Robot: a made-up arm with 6 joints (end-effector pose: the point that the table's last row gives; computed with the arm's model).
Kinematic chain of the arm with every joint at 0, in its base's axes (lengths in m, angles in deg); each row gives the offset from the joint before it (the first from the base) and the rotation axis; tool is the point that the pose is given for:
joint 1: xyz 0 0 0.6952 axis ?
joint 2: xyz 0.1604 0 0 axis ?
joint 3: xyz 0 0 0.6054 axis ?
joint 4: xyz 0 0 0.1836 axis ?
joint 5: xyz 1.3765 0 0 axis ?
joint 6: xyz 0.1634 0 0 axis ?
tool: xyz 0 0 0
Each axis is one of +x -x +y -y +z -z.
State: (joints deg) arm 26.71 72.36 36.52 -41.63 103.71 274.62
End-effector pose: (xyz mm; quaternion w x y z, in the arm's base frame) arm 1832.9 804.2 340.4 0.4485 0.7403 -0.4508 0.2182
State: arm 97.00 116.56 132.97 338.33 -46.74 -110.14
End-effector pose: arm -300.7 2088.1 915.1 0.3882 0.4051 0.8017 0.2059
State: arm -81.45 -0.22 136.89 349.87 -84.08 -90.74
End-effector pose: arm -102.4 873.3 2231.6 0.7356 0.2987 -0.5918 -0.1391
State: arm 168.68 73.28 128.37 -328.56 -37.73 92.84
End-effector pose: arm -1481.5 349.8 2160.4 0.2907 -0.1225 -0.8100 0.4944
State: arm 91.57 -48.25 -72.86 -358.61 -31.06 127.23
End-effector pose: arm -28.9 1128.5 557.1 0.0331 0.7053 0.4265 -0.5653
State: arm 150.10 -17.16 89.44 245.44 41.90 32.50
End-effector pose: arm 551.1 -202.4 2669.8 0.1893 -0.7697 -0.4582 -0.4022
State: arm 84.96 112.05 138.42 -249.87 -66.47 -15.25
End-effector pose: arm 307.8 1889.0 1319.0 0.8636 -0.4387 -0.2447 -0.0426
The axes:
joint 1: +z
joint 2: +y
joint 3: -y
joint 4: -x
joint 5: -y
joint 6: -x

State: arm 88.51 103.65 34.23 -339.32 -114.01 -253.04
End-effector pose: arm 85.2 1248.5 -658.6 0.6313 0.5004 -0.4059 -0.4316
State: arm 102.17 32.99 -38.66 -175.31 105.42 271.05
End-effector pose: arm -184.5 916.7 -53.9 0.5544 0.5798 -0.4094 -0.4347
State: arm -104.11 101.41 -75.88 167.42 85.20 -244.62
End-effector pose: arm 188.9 605.9 485.1 0.7331 -0.2890 -0.5880 -0.1822
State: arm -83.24 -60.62 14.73 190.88 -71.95 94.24
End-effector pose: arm -9.9 332.6 2458.0 0.6321 -0.3755 -0.6052 0.3052
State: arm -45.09 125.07 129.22 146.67 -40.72 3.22
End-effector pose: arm 1464.1 -1551.7 727.9 0.0893 -0.7861 0.4349 -0.4300
